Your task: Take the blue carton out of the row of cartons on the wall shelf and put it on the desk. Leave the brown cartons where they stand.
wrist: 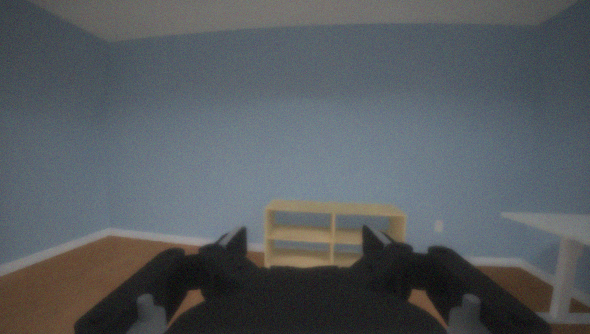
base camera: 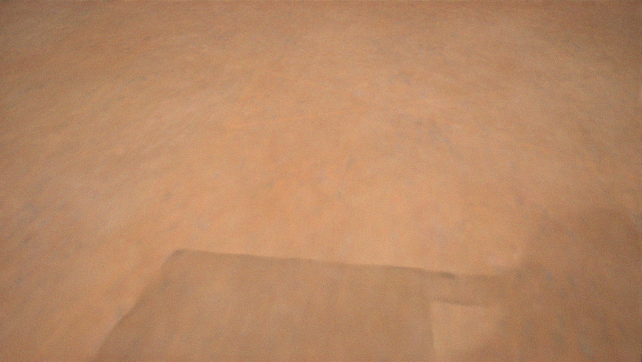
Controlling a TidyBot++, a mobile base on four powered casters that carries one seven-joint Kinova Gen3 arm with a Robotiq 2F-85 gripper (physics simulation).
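Frame: origin at the arm's base, x up, y ahead, z left, level; metres.
Seen in the pictures: gripper, between the fingertips: (wrist: 304, 238).
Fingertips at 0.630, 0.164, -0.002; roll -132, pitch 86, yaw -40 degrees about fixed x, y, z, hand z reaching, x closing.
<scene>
A point is followed by its place in that frame, as x, y, z.
My gripper (wrist: 304, 238) {0.630, 0.164, -0.002} is open and empty, its two black fingers wide apart at the bottom of the wrist view, pointing level across the room. A white desk (wrist: 565, 224) {0.323, 1.123, -1.630} shows in part at the right edge of the wrist view, some way off. The blue carton, the brown cartons and the wall shelf do not show in either view.
A low pale wooden shelf unit (wrist: 333, 235) {-0.001, 1.806, -0.350} with open compartments stands against the blue far wall (wrist: 300, 140) {0.839, 2.248, -0.052}, behind the fingertips in the wrist view. A wall outlet (wrist: 438, 226) {0.001, 2.063, -1.482} is to its right. The base camera shows brown floor (base camera: 320, 150) {-0.397, 0.573, 0.054} with shadows on it.
</scene>
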